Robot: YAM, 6 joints.
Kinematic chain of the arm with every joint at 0, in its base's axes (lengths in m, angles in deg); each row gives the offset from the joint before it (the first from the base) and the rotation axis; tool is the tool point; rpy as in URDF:
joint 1: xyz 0 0 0.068 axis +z
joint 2: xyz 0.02 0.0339 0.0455 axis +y
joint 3: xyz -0.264 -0.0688 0 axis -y
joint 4: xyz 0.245 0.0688 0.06 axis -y
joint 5: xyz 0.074 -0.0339 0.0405 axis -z
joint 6: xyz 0.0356 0 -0.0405 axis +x
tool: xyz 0 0 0 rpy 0 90 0
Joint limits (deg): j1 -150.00..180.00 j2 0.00..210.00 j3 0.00..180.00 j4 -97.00..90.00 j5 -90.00..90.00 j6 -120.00..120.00
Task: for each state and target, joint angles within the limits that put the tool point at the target. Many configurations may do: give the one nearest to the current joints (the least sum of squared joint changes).
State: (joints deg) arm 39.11 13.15 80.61 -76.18 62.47 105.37
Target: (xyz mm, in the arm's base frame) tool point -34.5 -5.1 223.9
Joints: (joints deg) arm -6.74 0.00 39.28 -96.51 14.83 105.37
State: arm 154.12 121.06 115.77 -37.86 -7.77 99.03
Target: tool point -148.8 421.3 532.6
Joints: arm 109.17 119.26 146.33 -14.48 -3.51 99.03
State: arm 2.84 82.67 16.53 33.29 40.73 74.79
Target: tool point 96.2 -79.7 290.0
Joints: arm -26.45 28.71 14.79 45.80 53.19 74.79
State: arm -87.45 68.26 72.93 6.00 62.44 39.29
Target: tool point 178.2 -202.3 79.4
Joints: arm -42.37 103.97 36.84 -1.86 55.54 39.29
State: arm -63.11 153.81 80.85 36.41 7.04 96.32
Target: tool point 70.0 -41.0 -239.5
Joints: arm -32.91 191.43 50.57 26.25 -5.81 96.32
